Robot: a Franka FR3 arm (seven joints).
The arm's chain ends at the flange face. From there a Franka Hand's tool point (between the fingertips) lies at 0.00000 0.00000 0.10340 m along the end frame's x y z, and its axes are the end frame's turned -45 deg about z.
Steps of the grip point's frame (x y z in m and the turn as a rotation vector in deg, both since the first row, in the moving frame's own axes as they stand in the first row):
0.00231 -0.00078 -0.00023 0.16 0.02 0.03
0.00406 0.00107 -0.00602 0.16 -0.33 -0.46
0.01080 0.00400 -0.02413 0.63 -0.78 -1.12
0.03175 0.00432 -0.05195 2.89 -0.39 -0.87
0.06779 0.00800 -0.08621 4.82 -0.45 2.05
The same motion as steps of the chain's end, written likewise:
0.00126 -0.00196 -0.00023 0.13 -0.10 0.03
0.00425 -0.00233 -0.00602 -0.12 -0.35 -0.46
0.01226 -0.00502 -0.02411 -0.11 -1.00 -1.12
0.02971 -0.01624 -0.05182 1.77 -2.32 -0.87
0.06021 -0.03659 -0.08584 3.09 -3.73 2.05

